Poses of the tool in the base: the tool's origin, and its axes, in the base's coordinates. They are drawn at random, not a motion.
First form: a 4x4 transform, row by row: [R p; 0 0 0 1], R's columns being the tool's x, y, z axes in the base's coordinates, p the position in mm. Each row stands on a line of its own.
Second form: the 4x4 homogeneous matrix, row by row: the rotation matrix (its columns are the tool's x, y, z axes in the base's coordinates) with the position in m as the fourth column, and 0 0 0 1 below. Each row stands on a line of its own. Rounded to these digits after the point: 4 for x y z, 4 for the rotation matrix.
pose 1, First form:
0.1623, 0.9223, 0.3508, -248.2
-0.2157, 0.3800, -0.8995, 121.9
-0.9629, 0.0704, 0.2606, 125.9
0, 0, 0, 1
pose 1, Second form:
0.1623, 0.9223, 0.3508, -0.2482
-0.2157, 0.3800, -0.8995, 0.1219
-0.9629, 0.0704, 0.2606, 0.1259
0, 0, 0, 1

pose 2, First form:
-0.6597, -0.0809, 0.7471, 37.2
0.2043, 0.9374, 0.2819, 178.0
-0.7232, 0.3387, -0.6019, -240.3
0, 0, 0, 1
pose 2, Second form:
-0.6597, -0.0809, 0.7471, 0.0372
0.2043, 0.9374, 0.2819, 0.1780
-0.7232, 0.3387, -0.6019, -0.2403
0, 0, 0, 1

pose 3, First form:
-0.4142, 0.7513, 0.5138, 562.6
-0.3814, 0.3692, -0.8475, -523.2
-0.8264, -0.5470, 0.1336, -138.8
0, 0, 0, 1
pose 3, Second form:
-0.4142, 0.7513, 0.5138, 0.5626
-0.3814, 0.3692, -0.8475, -0.5232
-0.8264, -0.5470, 0.1336, -0.1388
0, 0, 0, 1

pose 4, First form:
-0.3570, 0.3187, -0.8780, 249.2
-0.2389, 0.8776, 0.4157, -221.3
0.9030, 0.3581, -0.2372, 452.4
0, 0, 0, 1
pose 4, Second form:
-0.3570, 0.3187, -0.8780, 0.2492
-0.2389, 0.8776, 0.4157, -0.2213
0.9030, 0.3581, -0.2372, 0.4524
0, 0, 0, 1

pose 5, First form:
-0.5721, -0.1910, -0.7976, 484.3
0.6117, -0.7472, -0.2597, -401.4
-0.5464, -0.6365, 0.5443, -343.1
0, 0, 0, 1
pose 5, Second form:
-0.5721, -0.1910, -0.7976, 0.4843
0.6117, -0.7472, -0.2597, -0.4014
-0.5464, -0.6365, 0.5443, -0.3431
0, 0, 0, 1

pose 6, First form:
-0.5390, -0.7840, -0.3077, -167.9
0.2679, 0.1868, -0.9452, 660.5
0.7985, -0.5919, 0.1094, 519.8
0, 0, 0, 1
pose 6, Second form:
-0.5390, -0.7840, -0.3077, -0.1679
0.2679, 0.1868, -0.9452, 0.6605
0.7985, -0.5919, 0.1094, 0.5198
0, 0, 0, 1

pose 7, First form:
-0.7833, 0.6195, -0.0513, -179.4
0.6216, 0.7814, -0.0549, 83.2
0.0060, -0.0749, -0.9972, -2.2
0, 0, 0, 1
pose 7, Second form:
-0.7833, 0.6195, -0.0513, -0.1794
0.6216, 0.7814, -0.0549, 0.0832
0.0060, -0.0749, -0.9972, -0.0022
0, 0, 0, 1

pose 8, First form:
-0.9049, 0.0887, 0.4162, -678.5
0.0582, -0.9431, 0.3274, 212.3
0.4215, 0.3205, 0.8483, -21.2
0, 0, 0, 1
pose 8, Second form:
-0.9049, 0.0887, 0.4162, -0.6785
0.0582, -0.9431, 0.3274, 0.2123
0.4215, 0.3205, 0.8483, -0.0212
0, 0, 0, 1

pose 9, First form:
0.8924, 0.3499, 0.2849, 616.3
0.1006, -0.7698, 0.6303, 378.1
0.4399, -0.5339, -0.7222, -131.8
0, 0, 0, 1
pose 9, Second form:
0.8924, 0.3499, 0.2849, 0.6163
0.1006, -0.7698, 0.6303, 0.3781
0.4399, -0.5339, -0.7222, -0.1318
0, 0, 0, 1

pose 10, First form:
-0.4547, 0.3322, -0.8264, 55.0
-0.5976, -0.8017, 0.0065, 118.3
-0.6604, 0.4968, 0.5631, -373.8
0, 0, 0, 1
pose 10, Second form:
-0.4547, 0.3322, -0.8264, 0.0550
-0.5976, -0.8017, 0.0065, 0.1183
-0.6604, 0.4968, 0.5631, -0.3738
0, 0, 0, 1

